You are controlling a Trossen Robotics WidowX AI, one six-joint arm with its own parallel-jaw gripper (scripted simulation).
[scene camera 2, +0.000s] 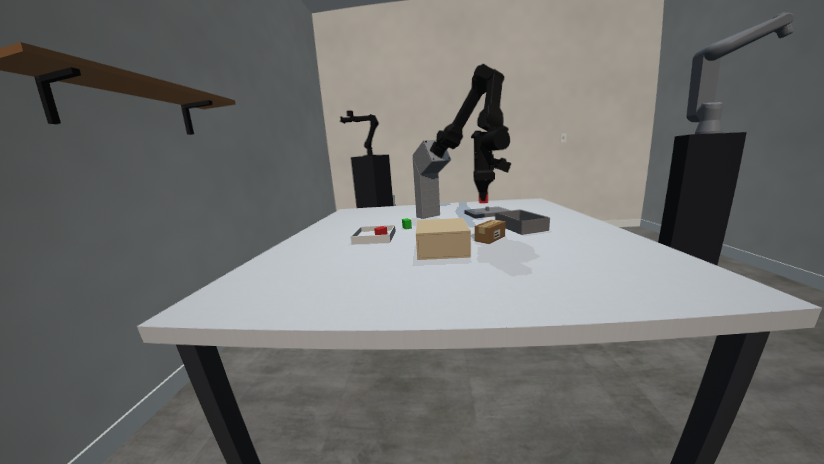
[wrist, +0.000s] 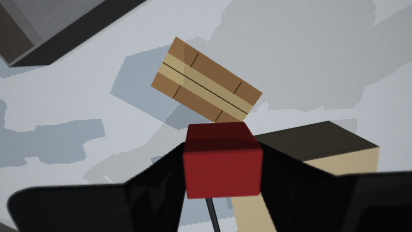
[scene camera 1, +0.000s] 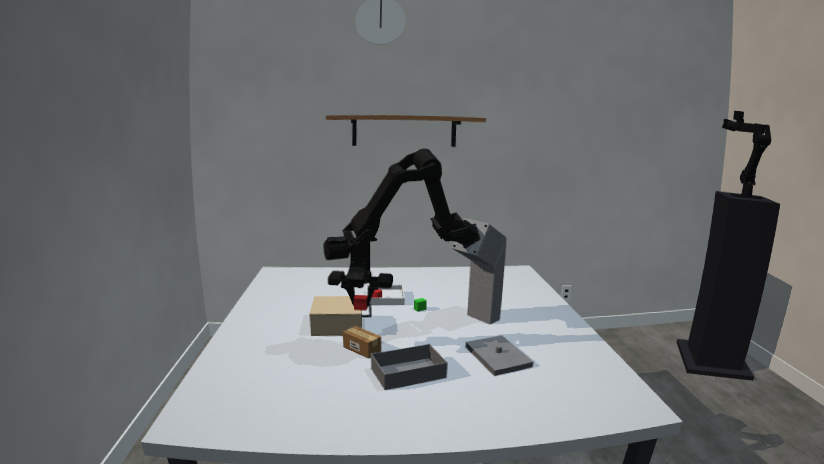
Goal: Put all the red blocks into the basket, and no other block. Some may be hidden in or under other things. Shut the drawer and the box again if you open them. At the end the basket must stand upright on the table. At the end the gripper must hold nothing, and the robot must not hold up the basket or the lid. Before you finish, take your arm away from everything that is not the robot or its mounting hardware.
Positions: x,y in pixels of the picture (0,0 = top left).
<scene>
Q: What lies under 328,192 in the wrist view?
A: My gripper.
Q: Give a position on a red block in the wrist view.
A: At 220,160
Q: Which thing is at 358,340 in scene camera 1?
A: A cardboard box.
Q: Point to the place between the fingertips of my gripper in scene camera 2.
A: At 483,200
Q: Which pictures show my gripper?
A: Scene camera 2, the wrist view and scene camera 1: all of them.
</scene>
